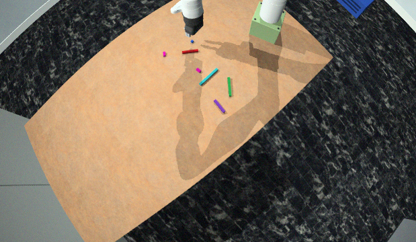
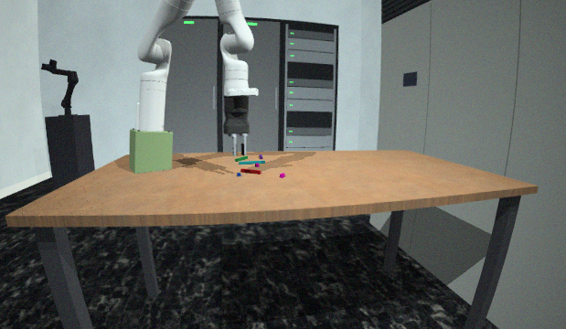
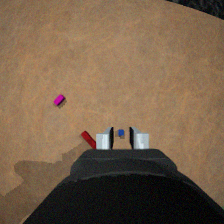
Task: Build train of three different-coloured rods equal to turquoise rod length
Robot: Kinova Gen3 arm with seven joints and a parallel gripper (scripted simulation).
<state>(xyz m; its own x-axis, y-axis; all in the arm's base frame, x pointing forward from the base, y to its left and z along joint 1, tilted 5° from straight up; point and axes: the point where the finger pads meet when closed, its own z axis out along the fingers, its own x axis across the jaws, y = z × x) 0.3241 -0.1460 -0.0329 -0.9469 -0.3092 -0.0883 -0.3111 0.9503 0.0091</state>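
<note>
Right now the blue rod is 80 mm below my hand. The rest, counted from my hand: turquoise rod (190 mm to the left, 80 mm below, 50 mm ahead); red rod (80 mm below, 40 mm to the left, 40 mm ahead); green rod (280 mm to the left, 80 mm below, 10 mm ahead).
</note>
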